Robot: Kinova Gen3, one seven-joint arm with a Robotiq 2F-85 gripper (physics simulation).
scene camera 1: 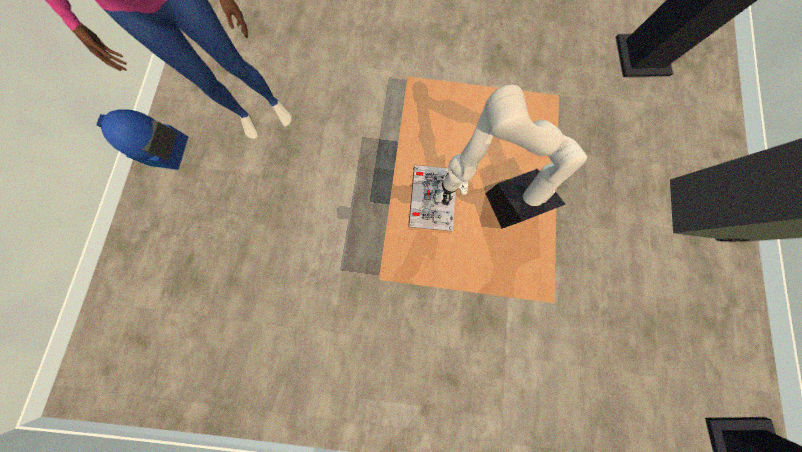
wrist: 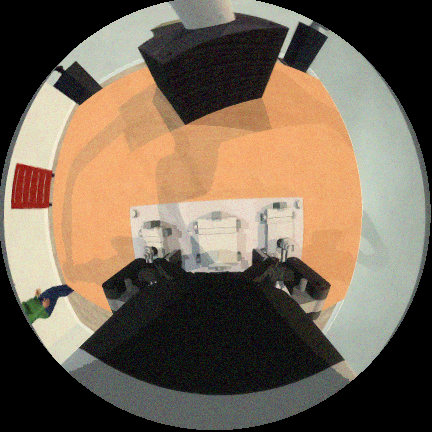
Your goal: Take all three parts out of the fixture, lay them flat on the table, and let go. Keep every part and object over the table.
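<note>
The light grey fixture plate (scene camera 1: 416, 196) (wrist: 250, 207) lies on the orange table (scene camera 1: 471, 263) (wrist: 280, 160). Three pale block-like parts sit in it in a row. The left part (wrist: 153, 234) and right part (wrist: 280, 225) (scene camera 1: 440, 217) have metal clamp arms with dark tips over them. The wide middle part (wrist: 218, 235) sits between small grey stops; no clamp arm shows over its top in the wrist view. My gripper (scene camera 1: 447, 197) (wrist: 216, 257) is open and empty, its fingers spread on both sides of the middle part's near end. The gripper body hides the near side of the fixture.
A black block-shaped base (scene camera 1: 519, 202) (wrist: 215, 70) stands on the table beyond the fixture, under the arm's lower end. Red clamp handles show on the fixture's left side in the scene view. The table's left edge runs close to the fixture there.
</note>
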